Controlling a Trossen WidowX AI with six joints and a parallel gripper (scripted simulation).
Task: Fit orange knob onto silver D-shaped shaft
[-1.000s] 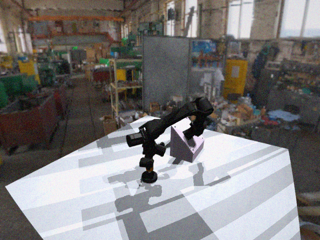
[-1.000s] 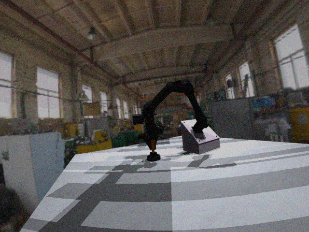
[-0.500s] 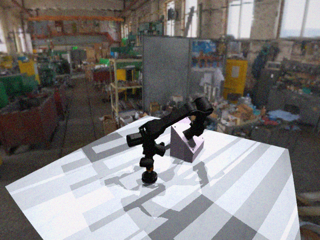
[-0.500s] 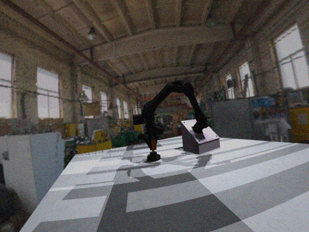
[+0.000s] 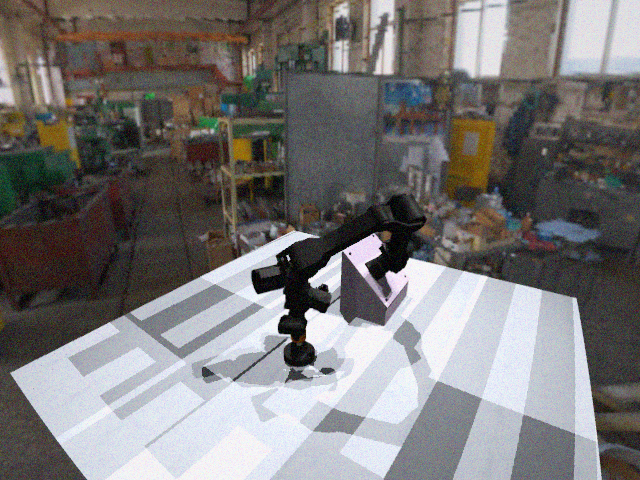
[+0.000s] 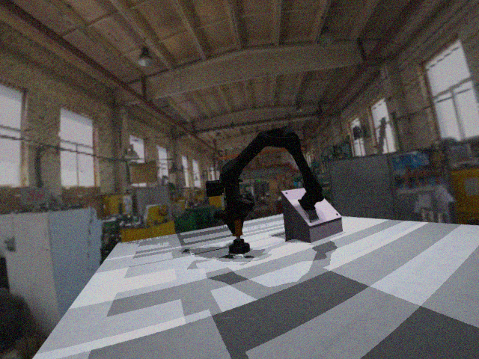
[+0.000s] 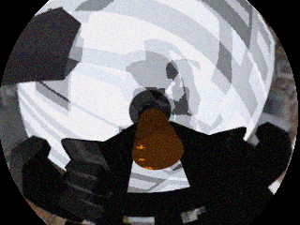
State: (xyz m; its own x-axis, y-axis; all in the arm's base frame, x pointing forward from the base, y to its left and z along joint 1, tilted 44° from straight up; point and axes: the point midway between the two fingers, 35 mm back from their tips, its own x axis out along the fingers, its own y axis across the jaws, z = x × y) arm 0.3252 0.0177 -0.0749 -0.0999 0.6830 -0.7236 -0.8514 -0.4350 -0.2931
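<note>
Right now my gripper tip is 3 cm below the orange knob. The rest, counted from my gripper tip: round black pedestal: 4 cm below.
</note>
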